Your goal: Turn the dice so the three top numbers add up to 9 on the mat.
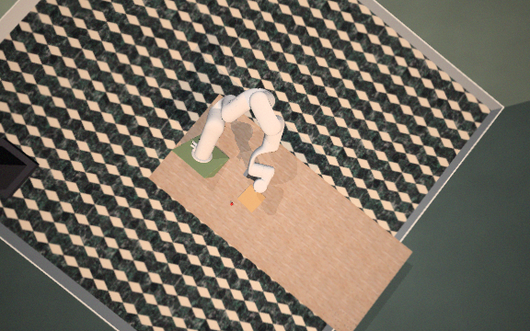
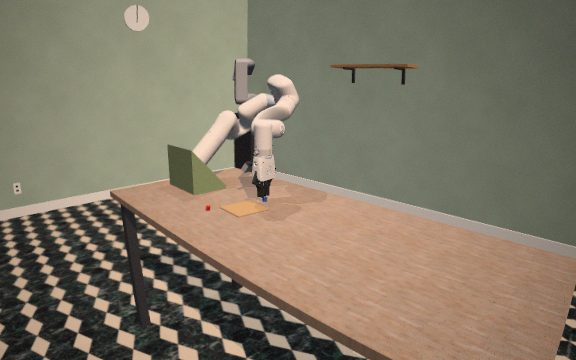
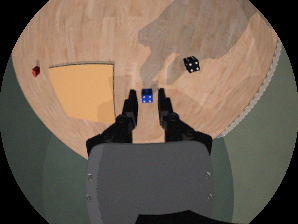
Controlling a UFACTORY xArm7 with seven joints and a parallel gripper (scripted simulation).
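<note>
Now: the blue die 10 mm ahead of my hand and 30 mm below it. The rest, counted from my hand: black die (50 mm behind, 50 mm to the left, 30 mm below); then tan mat (30 mm ahead, 120 mm to the right, 40 mm below); then red die (60 mm behind, 240 mm to the right, 30 mm below).
</note>
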